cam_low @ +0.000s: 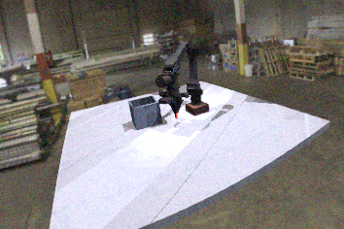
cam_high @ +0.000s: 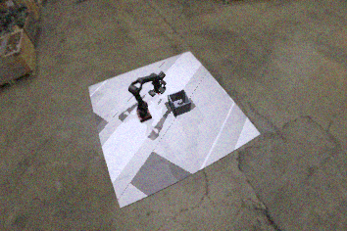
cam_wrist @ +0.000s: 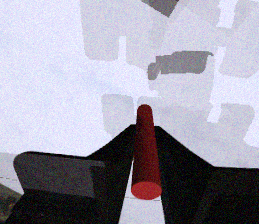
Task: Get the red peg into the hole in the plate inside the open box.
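My gripper tip is now 21 cm to the left of the pale plate, 10 cm short of it and 4 cm above it. The rest, counted from my gripper tip: red peg: 1 cm above.
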